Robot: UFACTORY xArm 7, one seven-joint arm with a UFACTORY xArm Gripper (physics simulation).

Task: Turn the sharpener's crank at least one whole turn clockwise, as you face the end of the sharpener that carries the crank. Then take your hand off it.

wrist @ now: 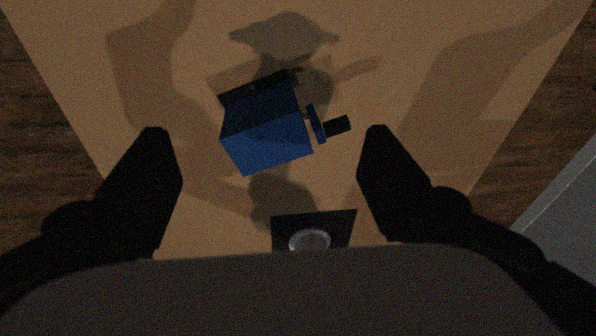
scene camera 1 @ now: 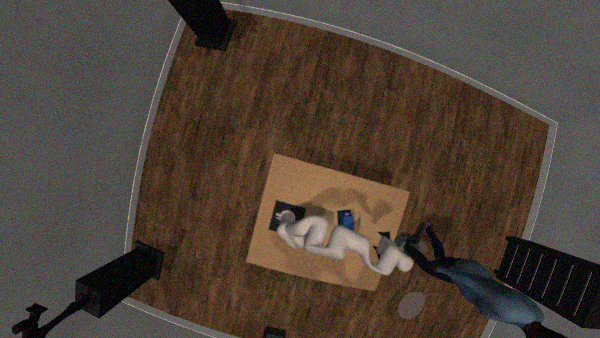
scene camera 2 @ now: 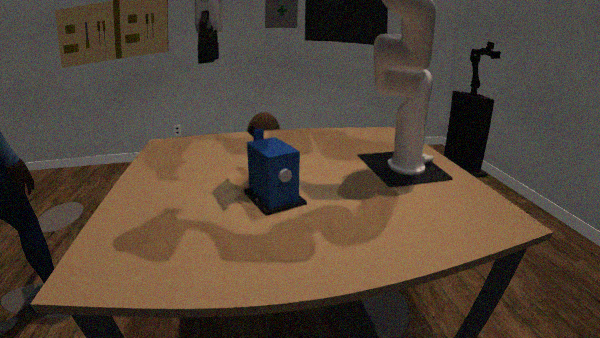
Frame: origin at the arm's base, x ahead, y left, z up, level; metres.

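Seen in the pictures: gripper, fingertip midpoint: (wrist: 272,153) (scene camera 1: 377,239) (scene camera 2: 209,61); arm's base at its link origin: (wrist: 309,240) (scene camera 1: 287,218) (scene camera 2: 406,166).
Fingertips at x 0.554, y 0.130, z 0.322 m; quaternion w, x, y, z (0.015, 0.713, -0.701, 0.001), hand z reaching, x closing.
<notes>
Pixels of each thing's top centre, then the offset from my fingertips to it. "*": a spot on its surface instead. Level surfaces: height alone.
- sharpener at a spot on its surface: (wrist: 270,137) * dx -0.117, dy -0.009, dz -0.200 m
- table at its surface level: dz -0.328 m
- pale round disc at a spot on its surface: (scene camera 2: 285,175) * dx -0.156, dy +0.055, dz -0.244 m
The sharpener (scene camera 1: 346,220) (scene camera 2: 273,172) (wrist: 270,137) is a blue box on a dark base, upright on the table (scene camera 1: 300,172) (scene camera 2: 200,285). A pale round disc (scene camera 2: 285,175) is on its near face in scene camera 2. The crank arm (scene camera 2: 258,134) (wrist: 316,124) is at the opposite end and points up above the body; its black handle (wrist: 336,126) sticks outward. My gripper (scene camera 1: 381,243) (wrist: 272,153) is open and empty, high above the table and apart from the sharpener. In the wrist view the body and crank show between the fingers. The gripper does not show in scene camera 2.
My arm's base stands on a black plate (scene camera 2: 372,161) (wrist: 285,225). A person (scene camera 1: 490,295) (scene camera 2: 20,185) stands beyond the table's end, near the gripper in the overhead view. A brown rounded thing (scene camera 2: 263,120) shows behind the crank. Arm shadows cross the table.
</notes>
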